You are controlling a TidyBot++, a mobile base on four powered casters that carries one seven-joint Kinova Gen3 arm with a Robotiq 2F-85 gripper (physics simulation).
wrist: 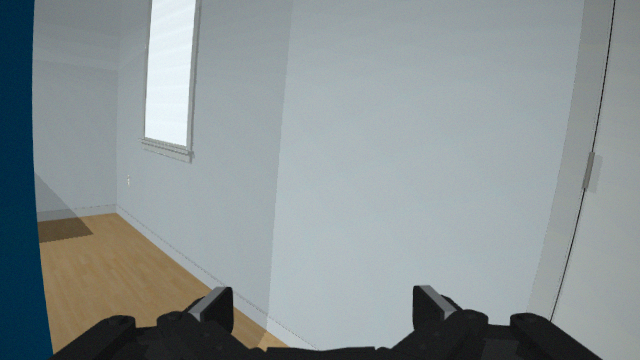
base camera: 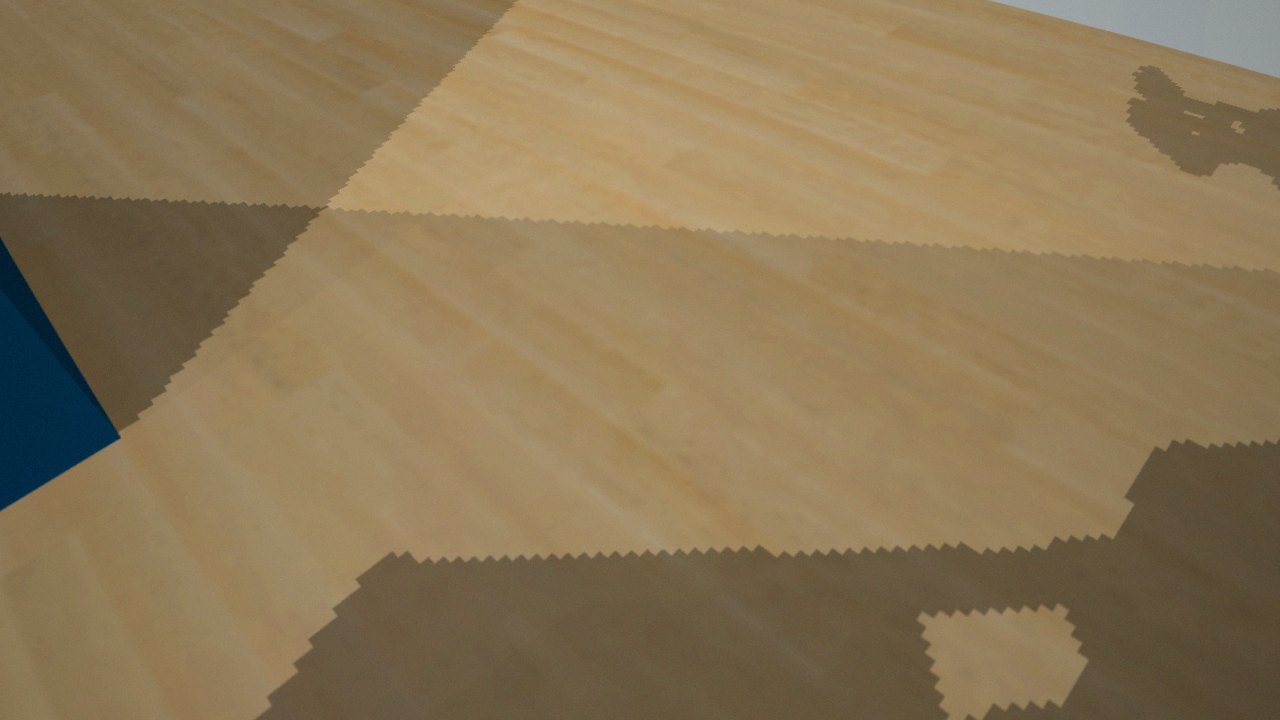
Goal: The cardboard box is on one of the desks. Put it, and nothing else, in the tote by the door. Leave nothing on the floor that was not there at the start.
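Frame: origin at the arm's base, x ahead, y left, z up, level; millimetres.
Seen in the pictures: gripper, fingertip midpoint: (wrist: 322, 307).
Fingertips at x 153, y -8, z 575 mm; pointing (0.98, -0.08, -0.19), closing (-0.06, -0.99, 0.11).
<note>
A point is followed by its place in that frame.
My gripper (wrist: 322, 307) @[y -8, x 153, z 575 mm] is open, with its two fingers wide apart at the bottom of the wrist view and a grey wall and a strip of wood floor behind them. No object shows between the fingers. The cardboard box, the desks and the tote do not show in either view. A door (wrist: 612, 210) @[y -753, x 654, z 541 mm] with a hinge stands at the right edge of the wrist view.
A dark blue panel (base camera: 44, 394) @[y 373, x 401, z -342 mm] (wrist: 17, 175) @[y 375, x 399, z 566 mm] stands close at the left in both views. A pale grey wall (wrist: 410, 150) @[y -352, x 1064, z 611 mm] runs across the wrist view, with a bright window (wrist: 170, 75) @[y 979, x 2330, z 928 mm] at the left. Shadows lie on the wood floor (base camera: 671, 358) @[y 15, x 467, z -396 mm] (wrist: 110, 270) @[y 1218, x 1957, z -397 mm].
</note>
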